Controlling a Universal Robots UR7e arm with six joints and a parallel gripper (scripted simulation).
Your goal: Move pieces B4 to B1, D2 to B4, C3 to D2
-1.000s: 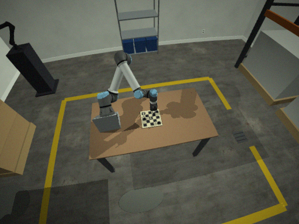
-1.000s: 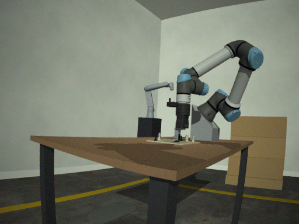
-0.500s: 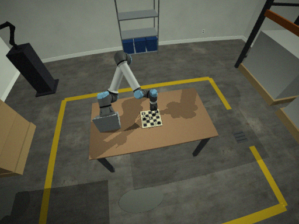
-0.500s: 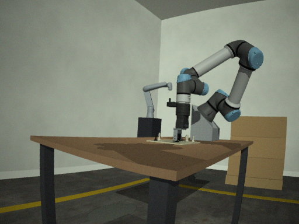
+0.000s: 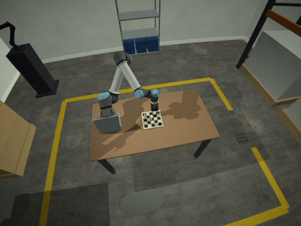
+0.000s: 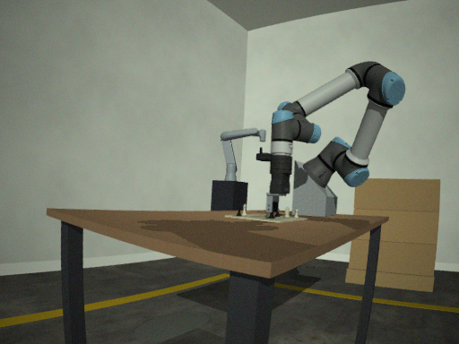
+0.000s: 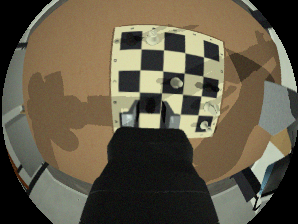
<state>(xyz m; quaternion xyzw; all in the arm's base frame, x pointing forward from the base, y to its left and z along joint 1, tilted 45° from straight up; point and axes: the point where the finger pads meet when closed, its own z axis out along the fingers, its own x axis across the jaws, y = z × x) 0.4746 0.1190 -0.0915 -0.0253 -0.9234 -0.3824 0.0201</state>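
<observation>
The black piece is 20 mm below my hand. From my hand the other things lie so: white piece 110 mm behind, 20 mm below; then chessboard 40 mm to the right, 40 mm below, 40 mm behind.
</observation>
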